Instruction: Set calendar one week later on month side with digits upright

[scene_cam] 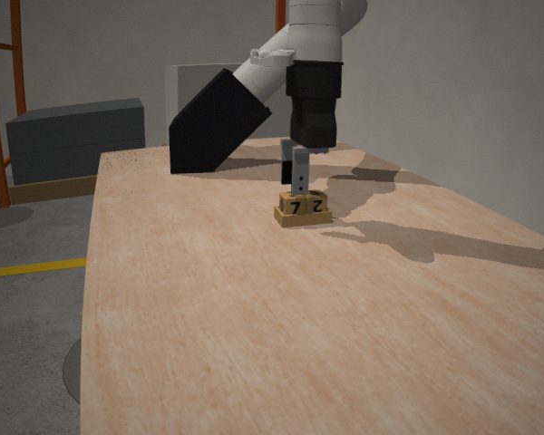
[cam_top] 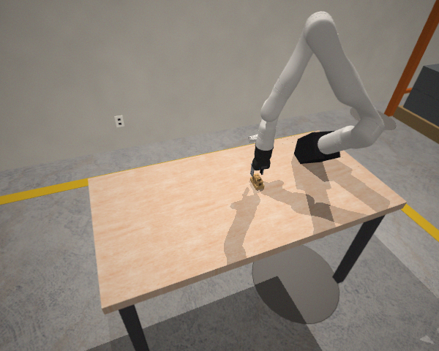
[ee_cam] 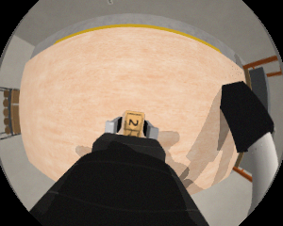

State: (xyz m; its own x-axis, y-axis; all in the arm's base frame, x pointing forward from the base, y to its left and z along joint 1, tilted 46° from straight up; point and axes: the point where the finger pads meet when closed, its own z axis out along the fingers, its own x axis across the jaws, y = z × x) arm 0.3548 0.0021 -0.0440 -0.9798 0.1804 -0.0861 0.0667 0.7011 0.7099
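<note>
My hand is 20 mm to the right of the wooden tray and 60 mm above it.
</note>
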